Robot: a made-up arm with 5 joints.
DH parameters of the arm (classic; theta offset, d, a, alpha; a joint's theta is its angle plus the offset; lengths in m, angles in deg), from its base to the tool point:
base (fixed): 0 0 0 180
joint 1: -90 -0.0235 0.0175 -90
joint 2: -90 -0.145 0.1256 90
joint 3: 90 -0.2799 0.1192 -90
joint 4: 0 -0.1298 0.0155 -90
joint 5: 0 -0.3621 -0.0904 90
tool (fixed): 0 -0.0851 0 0
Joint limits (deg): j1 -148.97..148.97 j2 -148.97..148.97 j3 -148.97..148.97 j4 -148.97..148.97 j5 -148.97..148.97
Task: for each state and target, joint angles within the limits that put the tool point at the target. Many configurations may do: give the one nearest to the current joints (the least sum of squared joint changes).
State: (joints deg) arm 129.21 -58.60 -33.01 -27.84 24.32
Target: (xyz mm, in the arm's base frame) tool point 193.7 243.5 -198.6
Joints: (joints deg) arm 148.97 -24.28 -16.66 -20.30 26.62
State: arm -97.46 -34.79 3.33 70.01 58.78
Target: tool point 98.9 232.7 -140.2
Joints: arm -92.41 -37.13 2.45 57.69 58.64
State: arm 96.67 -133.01 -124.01 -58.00 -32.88
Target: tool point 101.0 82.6 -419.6
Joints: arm 109.84 -110.76 -142.68 -102.65 -20.94
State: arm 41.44 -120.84 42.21 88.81 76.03
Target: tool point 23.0 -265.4 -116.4
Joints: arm 79.79 -140.46 33.97 78.08 78.76
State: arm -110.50 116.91 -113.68 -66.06 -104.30
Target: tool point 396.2 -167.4 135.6
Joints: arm -120.31 127.57 -95.64 -101.05 -86.24
